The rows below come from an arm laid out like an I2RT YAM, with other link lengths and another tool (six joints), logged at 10 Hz.
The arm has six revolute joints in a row. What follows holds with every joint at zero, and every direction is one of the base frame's. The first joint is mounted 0.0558 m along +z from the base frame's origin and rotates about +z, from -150 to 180 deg. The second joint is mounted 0.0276 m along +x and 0.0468 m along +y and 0.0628 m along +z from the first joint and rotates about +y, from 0 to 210 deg. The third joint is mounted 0.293 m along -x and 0.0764 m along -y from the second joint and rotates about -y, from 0 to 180 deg. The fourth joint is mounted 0.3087 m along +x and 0.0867 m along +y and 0.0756 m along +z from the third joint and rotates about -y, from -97 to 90 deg. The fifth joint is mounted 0.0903 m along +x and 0.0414 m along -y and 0.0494 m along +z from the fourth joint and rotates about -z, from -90 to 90 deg. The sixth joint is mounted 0.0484 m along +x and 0.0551 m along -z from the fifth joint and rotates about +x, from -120 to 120 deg. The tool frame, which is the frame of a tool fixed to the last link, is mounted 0.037 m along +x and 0.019 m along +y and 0.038 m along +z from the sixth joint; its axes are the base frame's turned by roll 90.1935, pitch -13.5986 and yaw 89.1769 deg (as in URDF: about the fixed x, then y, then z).
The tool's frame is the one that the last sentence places.
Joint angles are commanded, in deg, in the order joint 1, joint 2, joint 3, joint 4, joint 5, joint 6. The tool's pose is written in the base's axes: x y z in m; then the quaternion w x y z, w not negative. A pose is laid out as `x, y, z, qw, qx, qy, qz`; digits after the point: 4 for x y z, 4 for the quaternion.
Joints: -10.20, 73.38, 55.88, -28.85, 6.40, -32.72
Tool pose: 0.3975, -0.0284, 0.2600, 0.3513, 0.6192, 0.6885, 0.1385
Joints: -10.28, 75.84, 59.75, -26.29, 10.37, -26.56
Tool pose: 0.4194, -0.0418, 0.2828, 0.3856, 0.6565, 0.6313, 0.1476
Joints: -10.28, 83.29, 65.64, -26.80, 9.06, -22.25
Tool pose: 0.4531, -0.0478, 0.2781, 0.3607, 0.6816, 0.6162, 0.1603
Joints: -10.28, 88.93, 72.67, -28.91, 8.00, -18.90
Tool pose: 0.4813, -0.0529, 0.2877, 0.3461, 0.6990, 0.6011, 0.1738
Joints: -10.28, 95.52, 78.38, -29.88, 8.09, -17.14
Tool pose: 0.5110, -0.0594, 0.2776, 0.3323, 0.7121, 0.5950, 0.1688
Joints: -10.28, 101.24, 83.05, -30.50, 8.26, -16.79
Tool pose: 0.5358, -0.0644, 0.2636, 0.3221, 0.7174, 0.5966, 0.1600
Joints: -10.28, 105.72, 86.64, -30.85, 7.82, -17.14
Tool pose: 0.5547, -0.0669, 0.2504, 0.3127, 0.7172, 0.6030, 0.1554
